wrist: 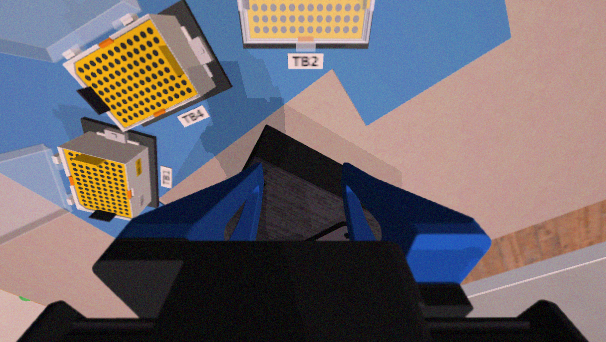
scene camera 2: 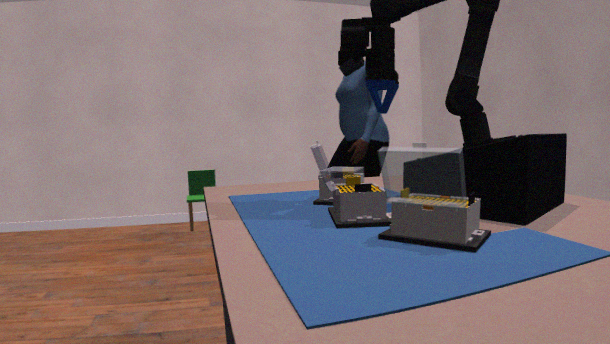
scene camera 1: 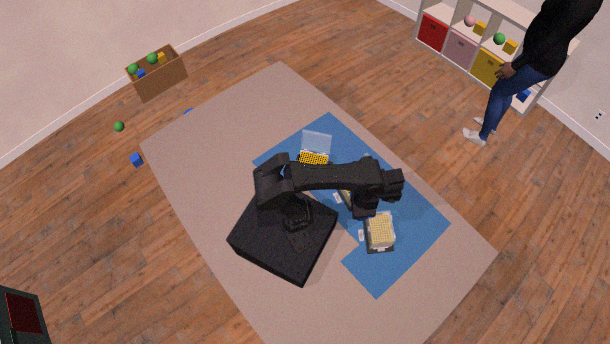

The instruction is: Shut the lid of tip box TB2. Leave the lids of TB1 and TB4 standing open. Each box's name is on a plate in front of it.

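Note:
Tip box TB2 has its clear lid lying flat over the yellow rack; its plate reads TB2. In the wrist view its back is cut off by the frame edge. TB4 stands with its clear lid open; the arm partly hides it in scene camera 1. TB1 has its lid standing open. My gripper is open and empty, high above the boxes.
The boxes stand on a blue mat on the table. The black arm base stands beside the mat. A person stands beyond the table.

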